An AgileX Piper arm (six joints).
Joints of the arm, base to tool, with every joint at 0 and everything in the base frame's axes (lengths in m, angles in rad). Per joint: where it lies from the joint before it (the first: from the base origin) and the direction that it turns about. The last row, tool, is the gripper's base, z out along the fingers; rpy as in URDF.
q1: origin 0.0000 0.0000 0.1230 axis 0 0 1
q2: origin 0.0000 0.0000 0.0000 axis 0 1 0
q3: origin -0.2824 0.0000 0.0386 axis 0 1 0
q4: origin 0.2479 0.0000 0.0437 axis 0.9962 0 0.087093
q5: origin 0.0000 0.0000 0.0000 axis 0 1 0
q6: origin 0.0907 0.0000 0.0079 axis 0.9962 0 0.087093
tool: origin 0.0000 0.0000 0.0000 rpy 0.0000 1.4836 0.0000
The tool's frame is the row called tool.
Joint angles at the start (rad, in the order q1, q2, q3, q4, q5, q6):
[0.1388 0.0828 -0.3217 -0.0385 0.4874 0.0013]
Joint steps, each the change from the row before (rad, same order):
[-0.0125 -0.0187 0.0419 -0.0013 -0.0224 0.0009]
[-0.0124 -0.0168 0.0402 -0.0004 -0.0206 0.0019]
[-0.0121 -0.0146 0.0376 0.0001 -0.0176 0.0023]
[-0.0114 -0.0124 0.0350 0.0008 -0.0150 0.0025]
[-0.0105 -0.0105 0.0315 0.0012 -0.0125 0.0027]
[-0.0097 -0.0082 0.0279 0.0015 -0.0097 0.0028]
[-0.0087 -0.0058 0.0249 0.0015 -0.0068 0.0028]
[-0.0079 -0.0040 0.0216 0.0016 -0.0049 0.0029]
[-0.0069 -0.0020 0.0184 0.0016 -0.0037 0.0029]
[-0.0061 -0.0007 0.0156 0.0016 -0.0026 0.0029]
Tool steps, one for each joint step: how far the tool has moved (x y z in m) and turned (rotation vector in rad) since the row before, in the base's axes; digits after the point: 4 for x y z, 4 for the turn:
[0.0012 -0.0004 -0.0107 -0.0007 0.0007 -0.0122]
[0.0013 -0.0003 -0.0104 0.0009 0.0029 -0.0120]
[0.0012 -0.0004 -0.0100 0.0016 0.0056 -0.0118]
[0.0012 -0.0003 -0.0095 0.0024 0.0078 -0.0111]
[0.0010 -0.0003 -0.0088 0.0030 0.0088 -0.0103]
[0.0009 -0.0003 -0.0080 0.0034 0.0102 -0.0096]
[0.0009 -0.0003 -0.0074 0.0034 0.0125 -0.0087]
[0.0007 -0.0003 -0.0066 0.0036 0.0129 -0.0081]
[0.0006 -0.0003 -0.0057 0.0037 0.0129 -0.0072]
[0.0005 -0.0002 -0.0049 0.0039 0.0124 -0.0065]

